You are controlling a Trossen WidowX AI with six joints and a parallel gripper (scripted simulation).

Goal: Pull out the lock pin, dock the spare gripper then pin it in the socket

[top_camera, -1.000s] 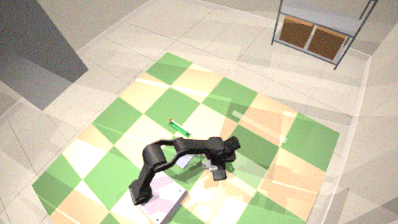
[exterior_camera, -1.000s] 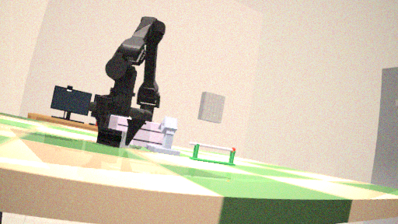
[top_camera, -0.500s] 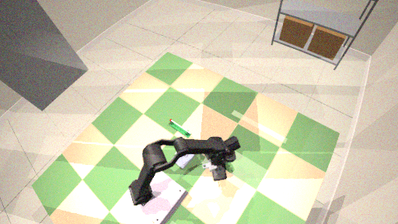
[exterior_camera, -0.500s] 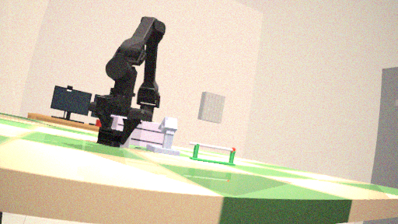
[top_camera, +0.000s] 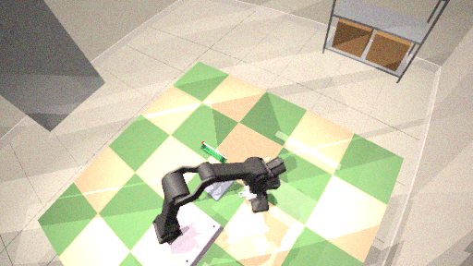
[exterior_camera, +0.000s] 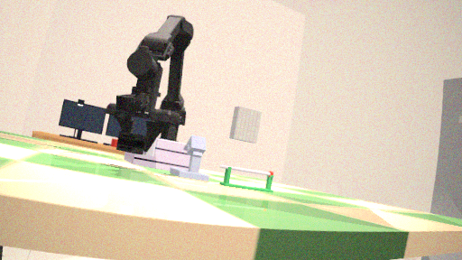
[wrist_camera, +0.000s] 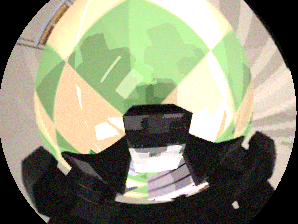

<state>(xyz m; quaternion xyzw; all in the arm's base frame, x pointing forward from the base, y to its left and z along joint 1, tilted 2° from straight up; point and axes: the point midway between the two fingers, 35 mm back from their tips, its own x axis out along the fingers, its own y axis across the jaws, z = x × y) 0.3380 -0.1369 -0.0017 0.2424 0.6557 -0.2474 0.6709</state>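
Now: gripper tip 1 cm past the spare gripper, 1 cm to the right of it and 1 cm below it. From my gripper tip the other things lie so: socket: 6 cm behind, 16 cm to the left, 1 cm above.
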